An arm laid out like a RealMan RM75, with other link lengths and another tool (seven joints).
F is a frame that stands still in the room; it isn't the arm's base.
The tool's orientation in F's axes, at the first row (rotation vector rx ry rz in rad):
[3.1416, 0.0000, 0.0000]
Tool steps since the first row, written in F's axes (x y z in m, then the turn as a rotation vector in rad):
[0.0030, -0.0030, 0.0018, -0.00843, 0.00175, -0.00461]
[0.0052, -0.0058, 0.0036, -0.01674, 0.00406, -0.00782]
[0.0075, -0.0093, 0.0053, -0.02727, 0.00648, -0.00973]
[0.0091, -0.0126, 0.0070, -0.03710, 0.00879, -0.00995]
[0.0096, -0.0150, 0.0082, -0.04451, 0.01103, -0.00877]
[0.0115, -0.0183, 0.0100, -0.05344, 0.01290, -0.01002]
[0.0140, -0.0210, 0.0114, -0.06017, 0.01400, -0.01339]
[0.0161, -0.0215, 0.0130, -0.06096, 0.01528, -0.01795]
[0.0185, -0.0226, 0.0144, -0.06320, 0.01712, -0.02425]
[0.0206, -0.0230, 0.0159, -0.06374, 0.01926, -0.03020]
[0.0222, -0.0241, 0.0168, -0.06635, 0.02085, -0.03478]
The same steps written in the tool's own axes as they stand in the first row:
[0.0030, 0.0030, -0.0018, -0.00843, -0.00175, 0.00461]
[0.0052, 0.0058, -0.0036, -0.01674, -0.00406, 0.00782]
[0.0075, 0.0093, -0.0053, -0.02727, -0.00648, 0.00973]
[0.0091, 0.0126, -0.0070, -0.03710, -0.00879, 0.00995]
[0.0096, 0.0150, -0.0082, -0.04451, -0.01103, 0.00877]
[0.0115, 0.0183, -0.0100, -0.05344, -0.01290, 0.01002]
[0.0140, 0.0210, -0.0114, -0.06017, -0.01400, 0.01339]
[0.0161, 0.0215, -0.0130, -0.06096, -0.01528, 0.01795]
[0.0185, 0.0226, -0.0144, -0.06320, -0.01712, 0.02425]
[0.0206, 0.0230, -0.0159, -0.06374, -0.01926, 0.03020]
[0.0222, 0.0241, -0.0168, -0.06635, -0.02085, 0.03478]

